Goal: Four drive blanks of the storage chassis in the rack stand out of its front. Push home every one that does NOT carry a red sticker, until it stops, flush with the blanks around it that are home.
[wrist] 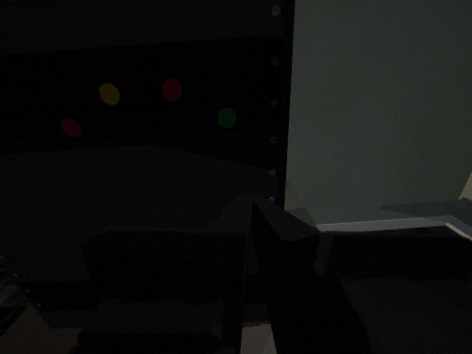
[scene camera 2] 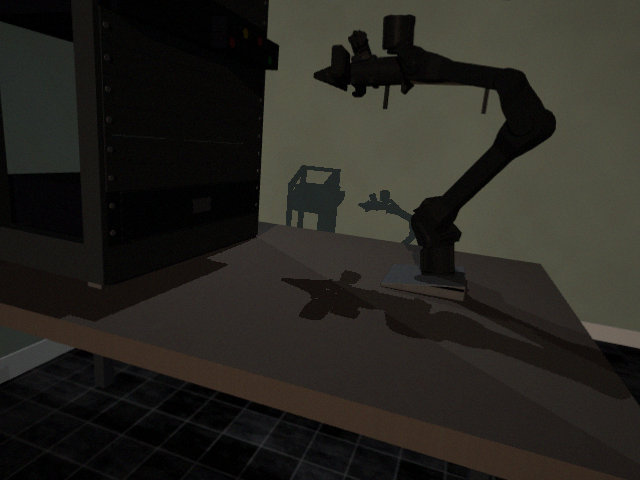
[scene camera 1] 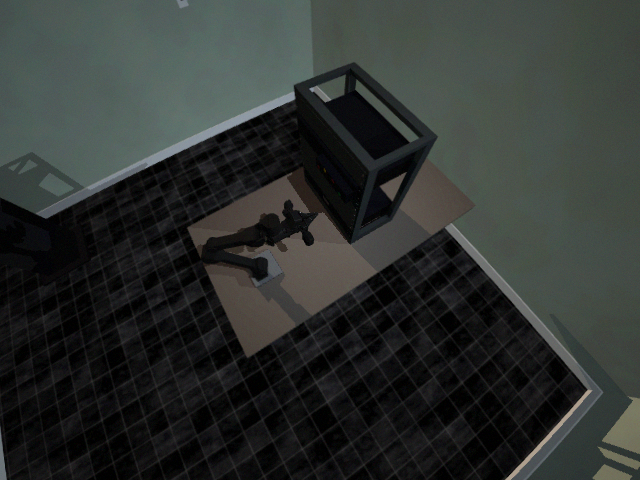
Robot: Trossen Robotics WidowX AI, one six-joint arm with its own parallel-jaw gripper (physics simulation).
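Frame: origin at the arm's base, x up, y left, z back, level; metres.
Where they show: gripper, between the fingertips: (wrist: pixel 249 200) (scene camera 2: pixel 314 75) (scene camera 1: pixel 317 213); arm's base, origin of its link: (scene camera 2: pixel 438 271) (scene camera 1: pixel 260 273).
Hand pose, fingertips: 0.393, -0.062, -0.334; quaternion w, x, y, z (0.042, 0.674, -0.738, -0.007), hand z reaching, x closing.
Each offset is from my fingertips to the top centre of the thing, as dx, dy, dz. "spot": to the spot under its first point. Level surfaces: height alone.
The rack (scene camera 1: pixel 363 206) (scene camera 2: pixel 92 155) (wrist: pixel 281 100) holds a dark storage chassis (scene camera 1: pixel 341 178) (wrist: pixel 30 100). In the wrist view, its front shows a red sticker @(+0.039, +0.166, -0.117) (wrist: pixel 71 128) (scene camera 2: pixel 232 42), a yellow sticker @(+0.067, +0.117, -0.114) (wrist: pixel 109 94) (scene camera 2: pixel 245 33), another red sticker @(+0.067, +0.058, -0.111) (wrist: pixel 172 90) (scene camera 2: pixel 260 40) and a green sticker @(+0.039, +0.009, -0.108) (wrist: pixel 227 118) (scene camera 2: pixel 269 59) furthest right. Dark blocks stand out of the front in scene camera 2. The blanks' edges are too dark to separate. My gripper (scene camera 1: pixel 316 213) (scene camera 2: pixel 316 75) (wrist: pixel 249 200) is shut and empty, apart from the rack front; its tips appear below the stickers in the wrist view.
The rack and the arm's base plate (scene camera 1: pixel 275 264) (scene camera 2: pixel 400 274) stand on the brown table @(dx -0.414) (scene camera 1: pixel 330 279) (scene camera 2: pixel 248 335). Lower rack panels, one with a pale label @(spot: -0.299, +0.186, -0.168) (scene camera 2: pixel 201 205), lie below the chassis. Walls stand behind and beside the rack. A dark object (scene camera 1: pixel 41 242) stands at far left.
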